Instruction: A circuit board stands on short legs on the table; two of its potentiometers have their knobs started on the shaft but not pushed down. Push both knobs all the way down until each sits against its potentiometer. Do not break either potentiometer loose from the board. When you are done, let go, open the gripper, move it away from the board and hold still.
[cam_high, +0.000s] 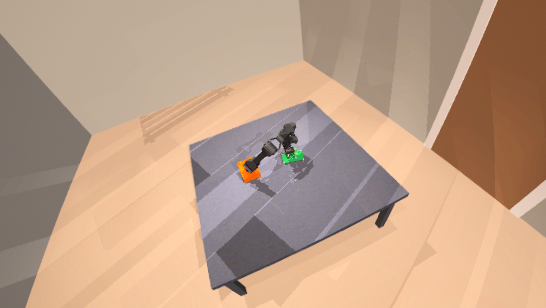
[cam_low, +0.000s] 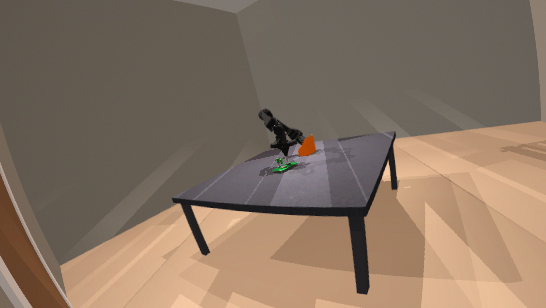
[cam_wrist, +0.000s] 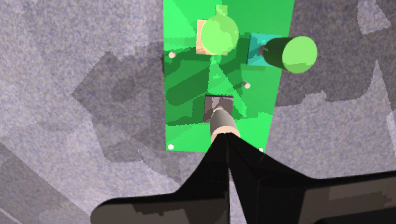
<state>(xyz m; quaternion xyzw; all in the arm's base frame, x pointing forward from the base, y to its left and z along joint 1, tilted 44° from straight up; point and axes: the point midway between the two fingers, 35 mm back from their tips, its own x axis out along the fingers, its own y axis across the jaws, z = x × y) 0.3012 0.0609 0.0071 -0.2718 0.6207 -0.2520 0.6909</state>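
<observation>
Now: gripper tip 20 mm above the beige knob. Round my gripper tip: green knob (60 mm ahead, 10 mm below).
</observation>
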